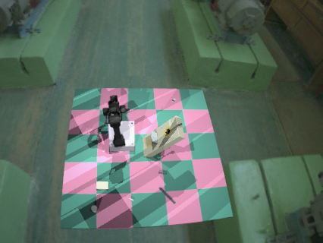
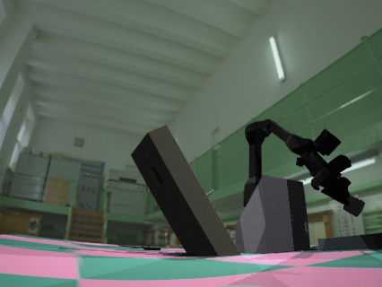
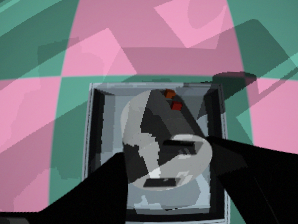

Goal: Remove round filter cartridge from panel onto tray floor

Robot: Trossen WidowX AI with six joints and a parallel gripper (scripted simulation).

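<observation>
Right now my gripper tip is right at the round white cartridge. Also, from my gripper tip: beige service panel 37 cm ahead, 29 cm to the right, 4 cm above; square tray 10 cm below; cream block 10 cm behind, 61 cm to the right, 10 cm below.
</observation>
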